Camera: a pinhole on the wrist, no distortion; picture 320 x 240 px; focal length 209.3 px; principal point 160.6 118.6 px. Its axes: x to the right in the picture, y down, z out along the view. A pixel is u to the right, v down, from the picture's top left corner.
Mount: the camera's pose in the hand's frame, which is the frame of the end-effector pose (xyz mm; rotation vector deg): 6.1 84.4 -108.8 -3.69 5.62 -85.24
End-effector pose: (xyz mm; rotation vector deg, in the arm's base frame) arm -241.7 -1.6 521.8 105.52 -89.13 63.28
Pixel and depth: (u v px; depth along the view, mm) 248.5 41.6 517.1
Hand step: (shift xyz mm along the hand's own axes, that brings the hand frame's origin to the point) -110.7 -156.6 419.4
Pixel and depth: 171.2 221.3 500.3
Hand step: 304.1 70.7 362.6
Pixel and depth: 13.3 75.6 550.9
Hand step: -79.2 451.8 460.7
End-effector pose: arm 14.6 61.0 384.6 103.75 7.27 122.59
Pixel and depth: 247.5 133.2 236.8
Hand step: 55.3 -16.3 122.4
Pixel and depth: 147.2 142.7 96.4
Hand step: 26.7 89.8 -13.9
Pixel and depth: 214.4 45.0 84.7
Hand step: -12.8 58.8 -22.1
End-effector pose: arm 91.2 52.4 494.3 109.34 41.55 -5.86
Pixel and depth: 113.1 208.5 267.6
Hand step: 143.3 149.7 147.0
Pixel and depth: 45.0 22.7 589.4
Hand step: -225.7 376.3 513.6
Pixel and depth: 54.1 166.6 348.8
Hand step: 107.9 261.8 234.3
